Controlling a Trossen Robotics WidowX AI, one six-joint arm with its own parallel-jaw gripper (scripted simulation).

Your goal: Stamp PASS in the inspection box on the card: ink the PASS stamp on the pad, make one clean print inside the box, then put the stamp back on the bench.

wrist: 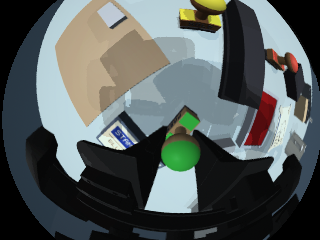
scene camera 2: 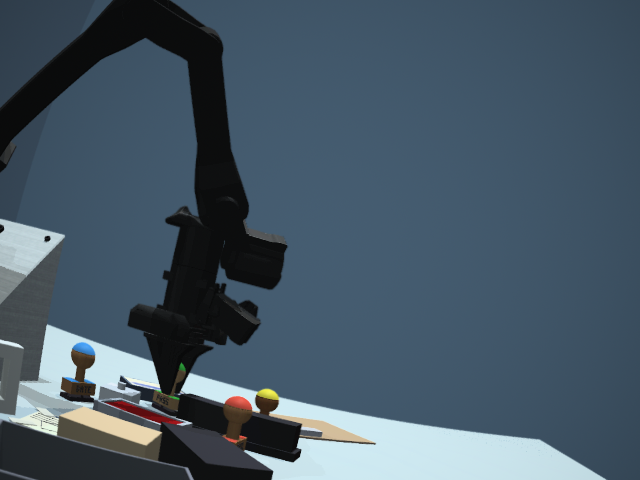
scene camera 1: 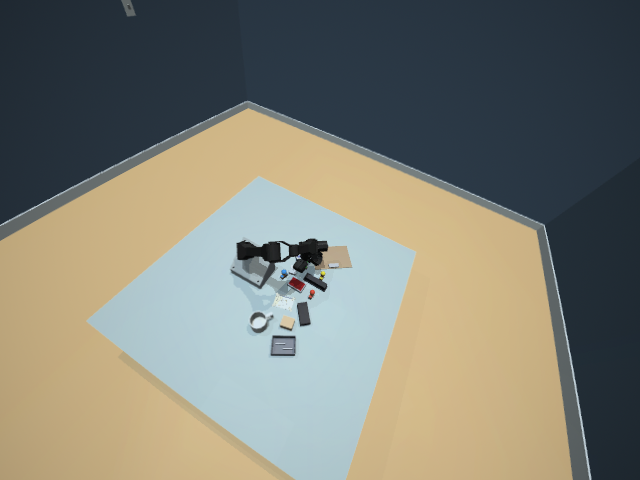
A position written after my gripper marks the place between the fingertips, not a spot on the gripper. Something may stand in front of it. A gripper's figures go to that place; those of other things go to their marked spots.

Scene:
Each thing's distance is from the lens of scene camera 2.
my gripper (scene camera 2: pixel 170 393): 0.72 m
red-knobbed stamp (scene camera 2: pixel 237 410): 0.53 m
tan block (scene camera 2: pixel 84 425): 0.36 m
The marked spots on the red-knobbed stamp and the tan block are 0.21 m apart.

